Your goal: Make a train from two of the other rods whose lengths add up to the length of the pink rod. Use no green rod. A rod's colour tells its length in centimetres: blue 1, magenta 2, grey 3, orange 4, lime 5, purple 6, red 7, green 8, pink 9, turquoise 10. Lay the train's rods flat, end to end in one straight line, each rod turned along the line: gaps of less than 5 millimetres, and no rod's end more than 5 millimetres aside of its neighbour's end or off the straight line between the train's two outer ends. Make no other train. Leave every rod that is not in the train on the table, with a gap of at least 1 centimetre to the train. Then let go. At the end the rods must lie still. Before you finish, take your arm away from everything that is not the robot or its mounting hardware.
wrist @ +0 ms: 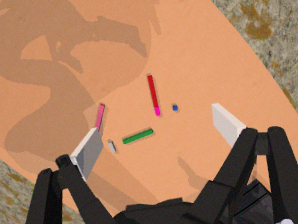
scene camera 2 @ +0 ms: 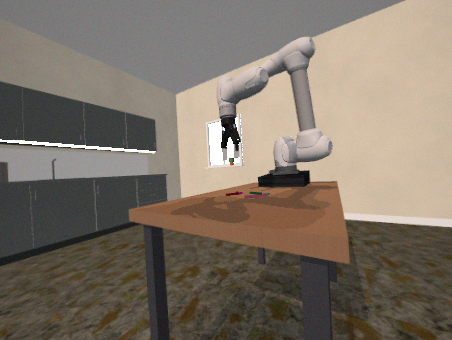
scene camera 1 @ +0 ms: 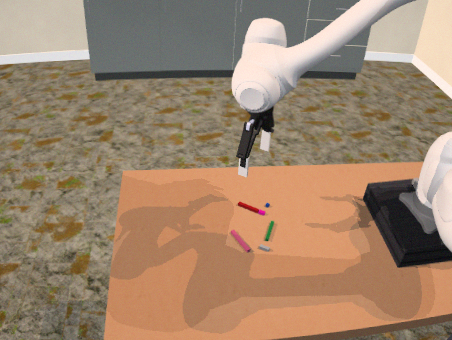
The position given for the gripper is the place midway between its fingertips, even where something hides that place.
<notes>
In view: the gripper (scene camera 1: 254, 161).
The gripper shows as well in the wrist view (wrist: 155, 126).
</notes>
